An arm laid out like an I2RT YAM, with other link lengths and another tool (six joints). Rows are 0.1 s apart.
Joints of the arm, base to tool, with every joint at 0 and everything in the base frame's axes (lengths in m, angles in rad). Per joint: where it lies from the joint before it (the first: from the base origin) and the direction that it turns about. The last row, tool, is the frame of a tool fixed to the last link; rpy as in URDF.
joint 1: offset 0 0 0.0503 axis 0 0 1
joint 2: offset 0.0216 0.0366 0.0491 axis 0 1 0
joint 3: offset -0.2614 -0.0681 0 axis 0 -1 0
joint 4: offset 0.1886 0.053 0.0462 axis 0 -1 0
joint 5: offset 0.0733 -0.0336 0.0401 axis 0 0 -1
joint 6: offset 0.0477 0 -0.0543 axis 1 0 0
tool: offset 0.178 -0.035 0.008 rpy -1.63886 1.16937 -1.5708
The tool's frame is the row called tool.
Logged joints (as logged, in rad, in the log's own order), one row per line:
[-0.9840 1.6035 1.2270 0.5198 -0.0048 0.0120]
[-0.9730 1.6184 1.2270 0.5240 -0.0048 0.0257]
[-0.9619 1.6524 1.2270 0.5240 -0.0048 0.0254]
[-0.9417 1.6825 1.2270 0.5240 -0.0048 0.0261]
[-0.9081 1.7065 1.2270 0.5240 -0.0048 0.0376]
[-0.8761 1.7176 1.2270 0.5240 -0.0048 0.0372]
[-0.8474 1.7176 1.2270 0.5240 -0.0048 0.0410]
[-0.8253 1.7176 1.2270 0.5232 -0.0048 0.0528]
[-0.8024 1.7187 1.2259 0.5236 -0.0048 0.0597]
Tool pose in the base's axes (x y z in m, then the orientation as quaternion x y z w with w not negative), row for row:
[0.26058 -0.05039 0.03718 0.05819 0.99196 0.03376 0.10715]
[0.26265 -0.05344 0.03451 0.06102 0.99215 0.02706 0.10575]
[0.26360 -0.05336 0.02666 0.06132 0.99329 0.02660 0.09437]
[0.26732 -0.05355 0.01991 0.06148 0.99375 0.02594 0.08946]
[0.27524 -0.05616 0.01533 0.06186 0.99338 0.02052 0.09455]
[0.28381 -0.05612 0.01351 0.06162 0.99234 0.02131 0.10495]
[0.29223 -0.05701 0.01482 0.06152 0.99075 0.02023 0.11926]
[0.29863 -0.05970 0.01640 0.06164 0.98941 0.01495 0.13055]
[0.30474 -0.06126 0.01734 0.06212 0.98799 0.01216 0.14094]
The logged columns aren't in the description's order. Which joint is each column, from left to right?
Columns, left to right: joint 4, joint 2, joint 3, joint 6, joint 1, joint 5.
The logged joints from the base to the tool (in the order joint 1, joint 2, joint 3, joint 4, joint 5, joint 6), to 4 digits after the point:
[-0.0048 1.6035 1.2270 -0.9840 0.0120 0.5198]
[-0.0048 1.6184 1.2270 -0.9730 0.0257 0.5240]
[-0.0048 1.6524 1.2270 -0.9619 0.0254 0.5240]
[-0.0048 1.6825 1.2270 -0.9417 0.0261 0.5240]
[-0.0048 1.7065 1.2270 -0.9081 0.0376 0.5240]
[-0.0048 1.7176 1.2270 -0.8761 0.0372 0.5240]
[-0.0048 1.7176 1.2270 -0.8474 0.0410 0.5240]
[-0.0048 1.7176 1.2270 -0.8253 0.0528 0.5232]
[-0.0048 1.7187 1.2259 -0.8024 0.0597 0.5236]

